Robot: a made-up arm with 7 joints.
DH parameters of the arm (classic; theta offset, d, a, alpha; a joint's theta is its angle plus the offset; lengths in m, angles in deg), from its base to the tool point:
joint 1: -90 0.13 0 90
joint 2: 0 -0.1 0.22 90
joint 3: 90 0.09 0.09 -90
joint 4: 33.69 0 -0.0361 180
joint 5: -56.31 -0.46 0.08 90
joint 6: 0 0.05 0.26 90
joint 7: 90 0.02 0.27 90
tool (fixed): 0 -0.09 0 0
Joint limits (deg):
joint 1: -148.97..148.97
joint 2: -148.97..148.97
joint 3: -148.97..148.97
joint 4: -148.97..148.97
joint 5: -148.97..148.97
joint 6: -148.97..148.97
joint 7: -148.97..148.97
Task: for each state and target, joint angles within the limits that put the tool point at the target. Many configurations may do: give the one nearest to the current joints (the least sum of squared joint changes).
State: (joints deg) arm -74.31 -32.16 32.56 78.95 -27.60 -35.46 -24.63
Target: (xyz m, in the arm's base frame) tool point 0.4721 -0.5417 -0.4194
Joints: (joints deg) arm -68.61 -14.20 53.94 84.04 -36.26 -28.27 -41.86
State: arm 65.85 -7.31 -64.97 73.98 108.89 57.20 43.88
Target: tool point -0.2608 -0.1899 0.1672
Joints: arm 36.72 -4.01 -57.18 73.05 109.99 55.49 51.81
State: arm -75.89 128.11 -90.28 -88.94 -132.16 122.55 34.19
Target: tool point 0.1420 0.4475 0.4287
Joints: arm -58.75 143.46 -129.56 -94.18 -128.37 114.44 60.51
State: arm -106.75 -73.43 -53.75 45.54 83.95 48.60 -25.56
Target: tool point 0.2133 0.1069 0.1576
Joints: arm -108.99 -60.06 -79.16 80.82 48.43 55.81 -0.87
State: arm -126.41 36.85 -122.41 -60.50 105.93 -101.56 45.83
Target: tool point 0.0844 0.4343 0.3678
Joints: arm -141.92 57.04 -89.40 -58.39 102.49 -99.83 68.11
